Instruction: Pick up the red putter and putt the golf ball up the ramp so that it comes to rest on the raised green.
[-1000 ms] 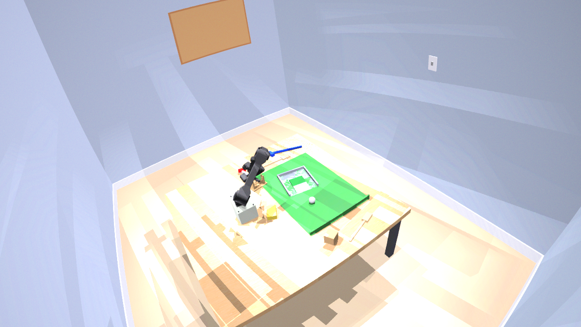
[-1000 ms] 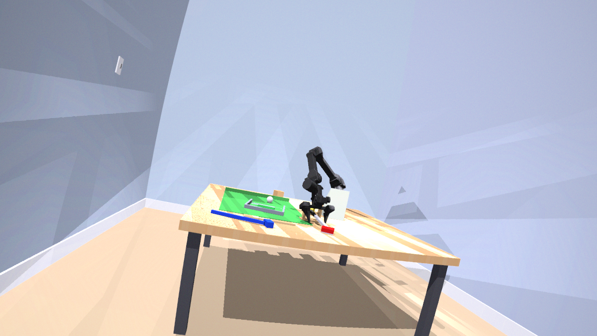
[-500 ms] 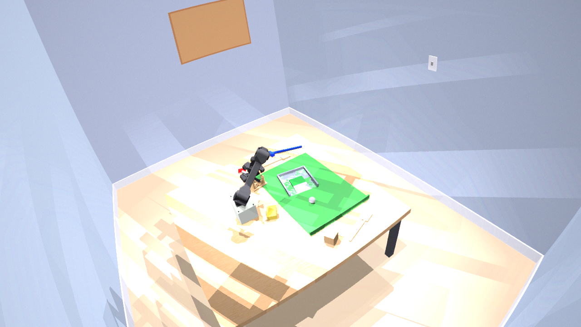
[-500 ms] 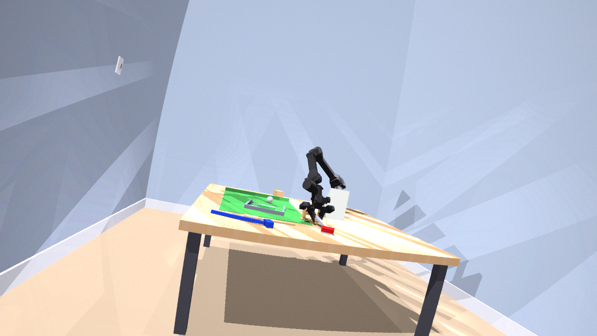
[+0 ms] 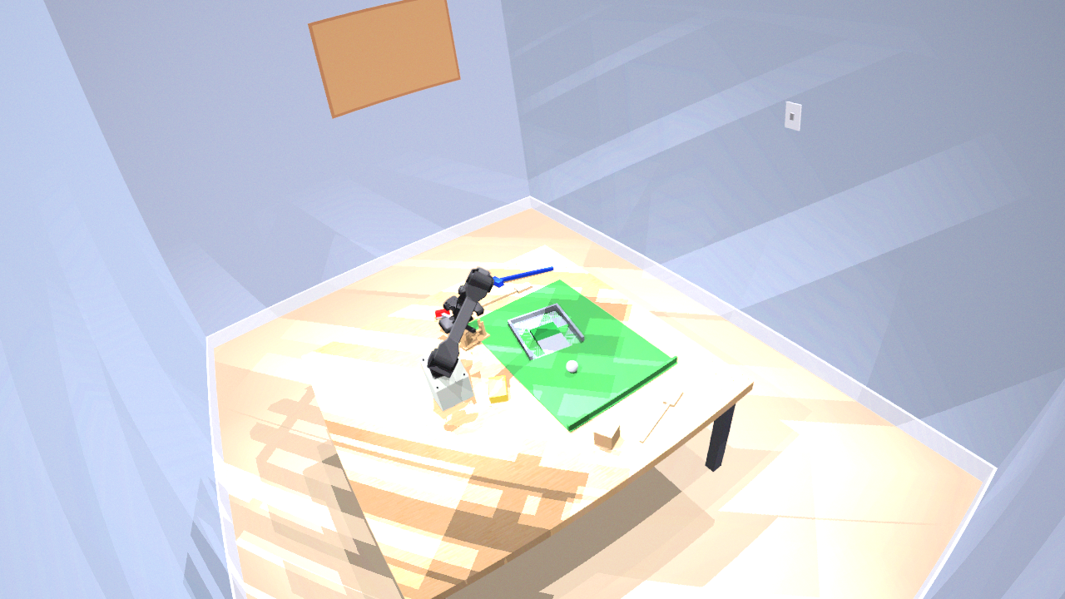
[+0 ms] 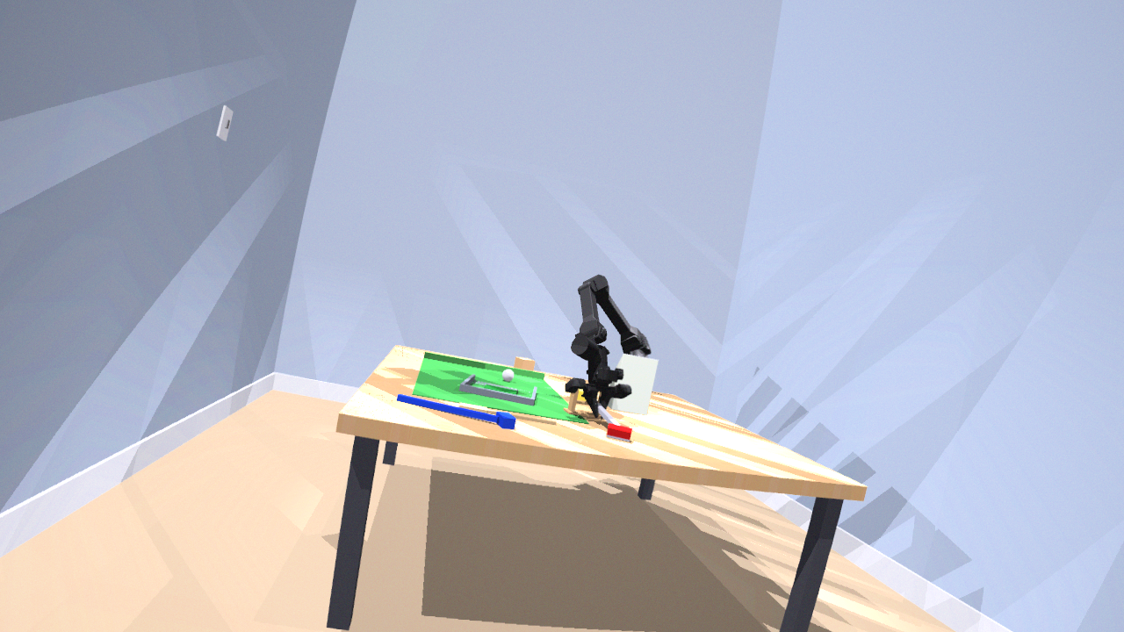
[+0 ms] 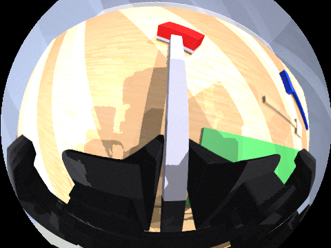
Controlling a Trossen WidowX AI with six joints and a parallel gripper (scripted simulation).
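The wooden rack lies 100 mm to the right of my gripper tip, 20 mm ahead of it and 20 mm above it. Round my gripper tip: blue putter: 380 mm ahead, 200 mm to the left; white golf ball: 470 mm to the right, 250 mm ahead, 10 mm above; yellow block: 410 mm to the right, 10 mm behind.
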